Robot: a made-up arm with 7 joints.
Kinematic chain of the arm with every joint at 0, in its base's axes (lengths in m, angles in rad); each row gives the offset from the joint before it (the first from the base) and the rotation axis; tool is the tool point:
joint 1: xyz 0 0 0.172 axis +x
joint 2: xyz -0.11 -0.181 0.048 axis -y
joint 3: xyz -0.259 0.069 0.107 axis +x
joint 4: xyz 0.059 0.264 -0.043 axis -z
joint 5: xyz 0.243 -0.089 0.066 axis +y
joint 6: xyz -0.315 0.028 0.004 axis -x
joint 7: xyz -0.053 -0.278 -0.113 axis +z
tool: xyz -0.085 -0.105 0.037
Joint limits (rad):
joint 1: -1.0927..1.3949
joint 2: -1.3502..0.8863
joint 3: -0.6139..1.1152
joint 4: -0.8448..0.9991
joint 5: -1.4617..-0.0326
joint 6: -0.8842..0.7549
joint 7: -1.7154..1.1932
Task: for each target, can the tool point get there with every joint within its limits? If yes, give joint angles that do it. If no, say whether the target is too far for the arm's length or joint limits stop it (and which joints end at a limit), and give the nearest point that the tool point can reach.
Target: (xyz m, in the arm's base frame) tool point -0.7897 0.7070 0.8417
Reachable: no: joint limits stop it (at a limit: joint 3, joint 4, joint 5, joint 6) | nearest point -0.5800 0.5001 0.6457 | short by 0.354 m
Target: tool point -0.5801 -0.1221 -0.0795
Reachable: yes | joints -0.2120 0.3179 0.4091 0.8235 -0.7138 0.0344 0.6985
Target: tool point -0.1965 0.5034 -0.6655
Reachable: no: joint limits stop it (at a limit: joint 1, joint 2, joint 3, joint 4) | nearest point -0.2271 0.3075 -0.3883 | short by 0.341 m
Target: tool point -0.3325 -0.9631 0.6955
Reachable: no: joint limits stop it (at a limit: joint 3, joint 4, joint 5, joint 6) | nearest point -0.2750 -0.7254 0.5663 | short by 0.277 m
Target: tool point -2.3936 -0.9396 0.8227
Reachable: no: too far | nearest point -0.8237 -0.3244 0.3966 | short by 1.739 m
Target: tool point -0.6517 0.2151 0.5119
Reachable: yes | joints -0.6739 -0.3165 0.8842 0.5871 -0.1738 0.3757 -0.6191
